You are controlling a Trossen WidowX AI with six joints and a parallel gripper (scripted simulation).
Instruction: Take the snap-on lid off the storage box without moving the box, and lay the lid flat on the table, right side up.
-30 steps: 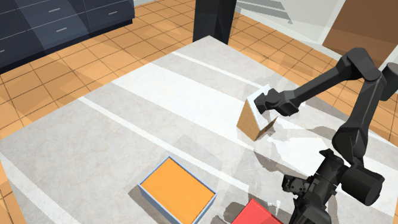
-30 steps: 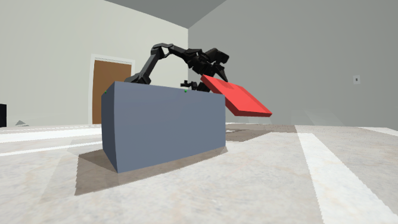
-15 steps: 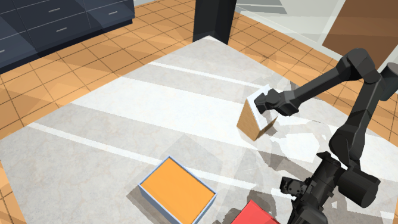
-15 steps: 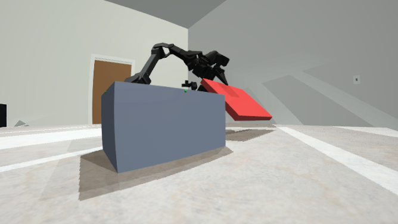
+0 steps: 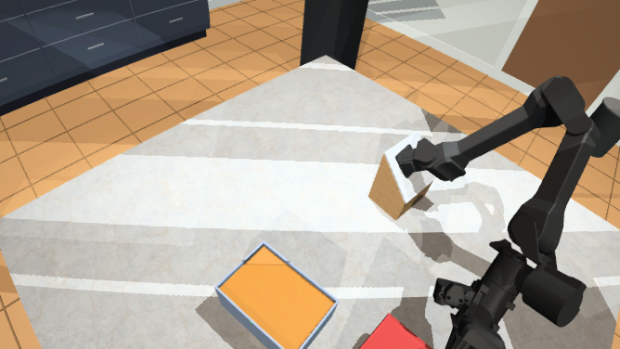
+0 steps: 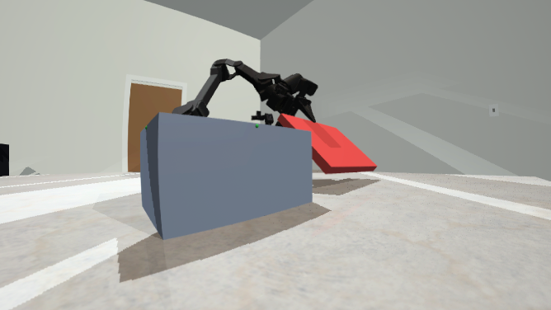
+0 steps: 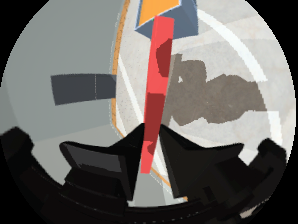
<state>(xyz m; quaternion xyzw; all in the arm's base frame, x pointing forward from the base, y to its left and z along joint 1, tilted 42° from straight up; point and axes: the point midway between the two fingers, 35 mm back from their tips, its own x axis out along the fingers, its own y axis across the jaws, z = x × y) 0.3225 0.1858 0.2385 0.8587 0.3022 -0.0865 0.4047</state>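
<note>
The red lid is 6 cm ahead of my gripper tip and 5 cm below it. From my gripper tip the other things lie so: grey-blue storage box (10 cm ahead, 29 cm to the right, 10 cm below).
</note>
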